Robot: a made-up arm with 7 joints.
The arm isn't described. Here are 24 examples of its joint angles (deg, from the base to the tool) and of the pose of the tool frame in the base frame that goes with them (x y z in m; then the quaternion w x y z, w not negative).
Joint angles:
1: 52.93 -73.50 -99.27 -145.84 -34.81 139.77 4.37
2: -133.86 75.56 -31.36 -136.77 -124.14 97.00 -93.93
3: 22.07 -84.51 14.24 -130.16 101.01 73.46 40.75
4: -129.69 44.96 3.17 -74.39 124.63 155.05 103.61
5: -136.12 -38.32 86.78 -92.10 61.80 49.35 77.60
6: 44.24 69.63 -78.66 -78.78 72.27 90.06 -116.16
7: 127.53 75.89 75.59 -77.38 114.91 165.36 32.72
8: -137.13 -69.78 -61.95 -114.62 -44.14 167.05 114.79
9: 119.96 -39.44 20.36 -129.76 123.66 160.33 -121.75
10: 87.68 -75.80 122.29 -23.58 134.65 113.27 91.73
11: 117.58 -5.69 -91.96 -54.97 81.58 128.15 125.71
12: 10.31 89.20 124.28 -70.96 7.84 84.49 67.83
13: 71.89 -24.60 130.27 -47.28 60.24 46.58 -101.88
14: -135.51 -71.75 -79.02 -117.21 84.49 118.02 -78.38
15: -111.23 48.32 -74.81 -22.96 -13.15 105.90 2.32
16: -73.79 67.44 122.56 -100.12 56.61 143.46 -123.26
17: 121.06 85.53 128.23 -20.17 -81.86 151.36 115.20
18: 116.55 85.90 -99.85 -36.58 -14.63 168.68 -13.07
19: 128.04 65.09 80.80 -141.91 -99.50 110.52 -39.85
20: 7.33 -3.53 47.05 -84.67 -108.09 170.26 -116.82
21: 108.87 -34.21 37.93 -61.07 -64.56 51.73 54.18
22: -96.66 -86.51 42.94 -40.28 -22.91 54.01 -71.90
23: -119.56 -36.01 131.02 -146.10 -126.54 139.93 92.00
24: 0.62 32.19 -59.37 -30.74 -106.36 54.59 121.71
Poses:
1: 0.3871 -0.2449 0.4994 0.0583 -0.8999 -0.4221 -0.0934
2: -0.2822 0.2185 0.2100 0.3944 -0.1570 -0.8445 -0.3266
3: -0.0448 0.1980 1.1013 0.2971 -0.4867 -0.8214 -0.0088
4: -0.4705 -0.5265 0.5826 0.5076 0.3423 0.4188 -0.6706
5: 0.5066 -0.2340 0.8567 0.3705 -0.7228 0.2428 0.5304
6: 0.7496 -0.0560 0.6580 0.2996 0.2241 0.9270 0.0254
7: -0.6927 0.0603 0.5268 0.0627 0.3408 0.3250 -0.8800
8: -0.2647 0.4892 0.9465 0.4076 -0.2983 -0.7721 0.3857
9: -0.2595 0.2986 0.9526 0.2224 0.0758 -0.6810 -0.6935
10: -0.1973 -0.8250 0.7297 0.5472 -0.3754 0.6115 -0.4310
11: 0.4567 0.1306 1.2891 0.7999 -0.5167 -0.1004 0.2883
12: 0.3662 0.5914 0.8859 0.4493 -0.1500 -0.7819 0.4053
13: -0.4383 -0.4560 1.1055 0.3694 0.8821 0.2889 -0.0432
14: -0.3658 0.5126 0.7502 0.7945 0.0839 -0.6013 0.0104
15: -0.4468 -0.4702 1.2194 0.0436 0.3013 -0.4980 -0.8120
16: 0.5728 0.0102 1.0015 0.2864 0.2885 0.3466 0.8453
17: -0.5159 0.6659 0.7566 0.3723 -0.4733 -0.6103 0.5147
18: -0.1790 0.8366 0.7693 0.7850 -0.2841 0.1997 0.5130
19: -0.3636 -0.3128 0.4783 0.0479 0.8667 0.2171 -0.4466
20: 0.2499 0.4965 1.0628 0.5963 -0.7702 -0.0952 -0.2054
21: -0.1552 -0.0190 1.4029 0.2930 0.6529 0.5930 0.3691
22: 0.2864 0.6805 1.0539 0.6605 0.2490 0.1411 -0.6941
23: 0.3781 0.0308 0.4047 0.7698 0.2740 0.5352 -0.2141
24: 0.4079 -0.1969 1.3031 0.4910 -0.1033 -0.8550 0.1313
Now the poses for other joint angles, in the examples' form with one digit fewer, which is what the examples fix.
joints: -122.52 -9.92 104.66 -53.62 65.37 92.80 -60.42
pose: 0.537 -0.015 1.288 0.393 0.469 0.682 0.401
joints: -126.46 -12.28 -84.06 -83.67 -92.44 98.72 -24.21
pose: -0.436 0.491 1.114 0.693 -0.270 0.411 0.527
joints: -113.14 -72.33 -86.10 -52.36 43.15 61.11 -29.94
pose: -0.233 0.758 0.883 0.646 0.475 -0.597 0.026
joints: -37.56 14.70 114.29 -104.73 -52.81 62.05 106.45
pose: 0.281 0.492 0.884 0.532 0.824 0.112 -0.157
